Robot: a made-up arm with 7 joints.
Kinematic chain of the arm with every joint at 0, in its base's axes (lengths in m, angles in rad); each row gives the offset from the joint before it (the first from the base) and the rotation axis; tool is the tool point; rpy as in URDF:
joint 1: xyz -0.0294 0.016 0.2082 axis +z
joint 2: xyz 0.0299 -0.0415 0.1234 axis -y
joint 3: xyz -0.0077 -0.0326 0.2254 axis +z
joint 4: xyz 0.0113 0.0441 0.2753 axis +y
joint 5: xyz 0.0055 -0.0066 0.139 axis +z
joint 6: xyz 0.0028 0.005 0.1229 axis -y
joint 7: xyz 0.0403 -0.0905 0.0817 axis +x
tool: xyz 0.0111 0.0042 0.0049 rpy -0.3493 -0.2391 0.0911
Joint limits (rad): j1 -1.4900..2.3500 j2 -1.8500..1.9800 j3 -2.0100..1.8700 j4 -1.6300..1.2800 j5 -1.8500..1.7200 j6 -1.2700..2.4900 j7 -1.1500..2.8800
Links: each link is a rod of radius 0.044 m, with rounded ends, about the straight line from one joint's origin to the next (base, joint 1, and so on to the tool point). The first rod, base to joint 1, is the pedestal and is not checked.
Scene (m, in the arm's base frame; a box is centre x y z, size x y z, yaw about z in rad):
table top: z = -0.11
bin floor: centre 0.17 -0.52 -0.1 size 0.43 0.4 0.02 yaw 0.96
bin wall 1: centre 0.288 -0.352 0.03 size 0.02 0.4 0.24 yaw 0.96
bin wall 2: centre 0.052 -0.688 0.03 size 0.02 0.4 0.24 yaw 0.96
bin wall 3: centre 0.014 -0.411 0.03 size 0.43 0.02 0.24 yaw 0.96
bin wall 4: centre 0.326 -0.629 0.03 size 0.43 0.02 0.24 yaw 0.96
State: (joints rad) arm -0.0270 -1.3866 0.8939 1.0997 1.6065 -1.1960 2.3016
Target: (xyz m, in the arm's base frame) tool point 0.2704 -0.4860 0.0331
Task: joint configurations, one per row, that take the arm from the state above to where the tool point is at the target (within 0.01 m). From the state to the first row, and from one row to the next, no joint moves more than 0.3 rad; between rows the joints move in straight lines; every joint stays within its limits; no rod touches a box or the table.
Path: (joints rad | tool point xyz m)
1: -0.2818 -1.3571 0.8094 1.1053 1.5688 -1.2108 2.3040 | 0.5663 0.0679 0.3618
2: -0.5367 -1.3275 0.7250 1.1109 1.5311 -1.2256 2.3064 | 0.5546 -0.0938 0.3499
3: -0.7915 -1.2980 0.6405 1.1166 1.4934 -1.2404 2.3088 | 0.4991 -0.2480 0.3393
4: -1.0463 -1.2685 0.5561 1.1222 1.4556 -1.2552 2.3112 | 0.4022 -0.3826 0.3304
5: -1.3011 -1.2390 0.4716 1.1278 1.4179 -1.2700 2.3136 | 0.2704 -0.4860 0.3233
6: -1.2669 -1.4718 0.3708 0.9977 1.4231 -1.2008 2.3126 | 0.2780 -0.5030 0.1801
7: -1.2327 -1.7046 0.2701 0.8676 1.4283 -1.1315 2.3117 | 0.2704 -0.4860 0.0331

